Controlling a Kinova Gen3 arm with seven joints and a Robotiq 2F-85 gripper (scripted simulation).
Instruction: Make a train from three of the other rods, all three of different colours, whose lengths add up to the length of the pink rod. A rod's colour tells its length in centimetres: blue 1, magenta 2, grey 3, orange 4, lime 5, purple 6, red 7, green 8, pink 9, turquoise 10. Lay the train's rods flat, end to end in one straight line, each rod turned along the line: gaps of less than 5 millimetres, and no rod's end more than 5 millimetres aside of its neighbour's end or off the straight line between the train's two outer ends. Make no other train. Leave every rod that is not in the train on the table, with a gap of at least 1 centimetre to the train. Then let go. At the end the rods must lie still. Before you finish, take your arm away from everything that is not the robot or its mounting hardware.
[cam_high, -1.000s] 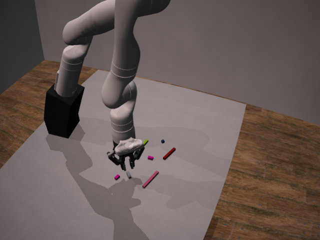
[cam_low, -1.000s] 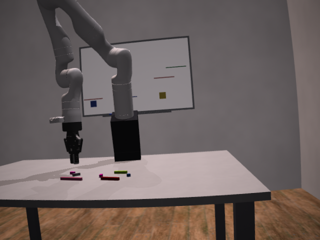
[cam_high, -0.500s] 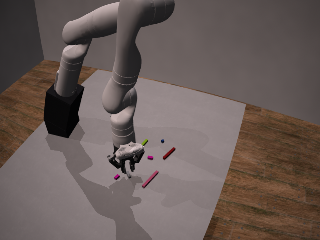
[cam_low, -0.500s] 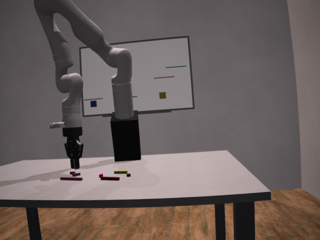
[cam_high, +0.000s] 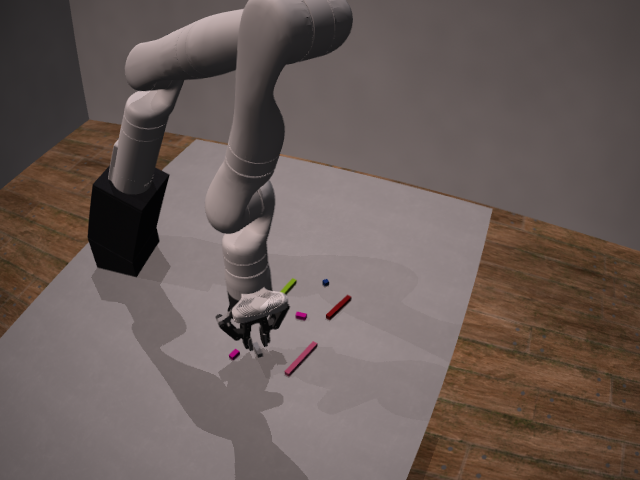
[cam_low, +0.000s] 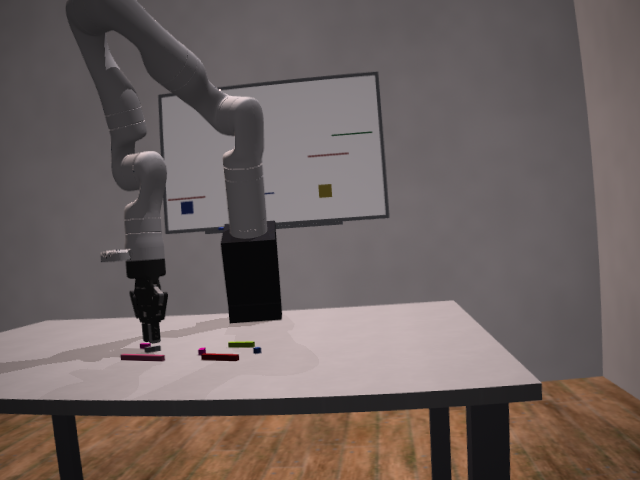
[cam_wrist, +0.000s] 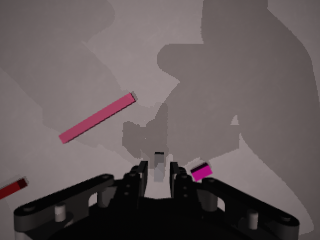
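Now: the grey rod 30 mm below my hand. Round my hand: lime rod (20 mm ahead, 170 mm to the left, 30 mm below); then pink rod (80 mm ahead, 30 mm below); then red rod (130 mm ahead, 140 mm to the left, 30 mm below).
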